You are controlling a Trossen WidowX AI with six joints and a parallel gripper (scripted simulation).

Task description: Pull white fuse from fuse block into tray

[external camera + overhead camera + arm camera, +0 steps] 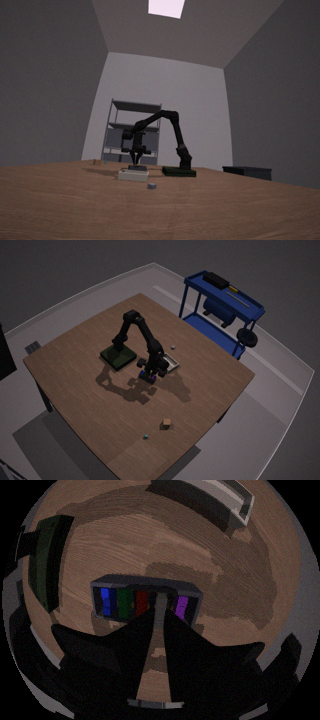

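Right now the white tray is 190 mm to the left of my gripper tip and 40 mm below it. The rest, counted from my gripper tip: grey cube: 350 mm to the left, 70 mm behind, 40 mm below; brown cube: 290 mm ahead, 190 mm to the right, 20 mm below; white fuse: 10 mm below.
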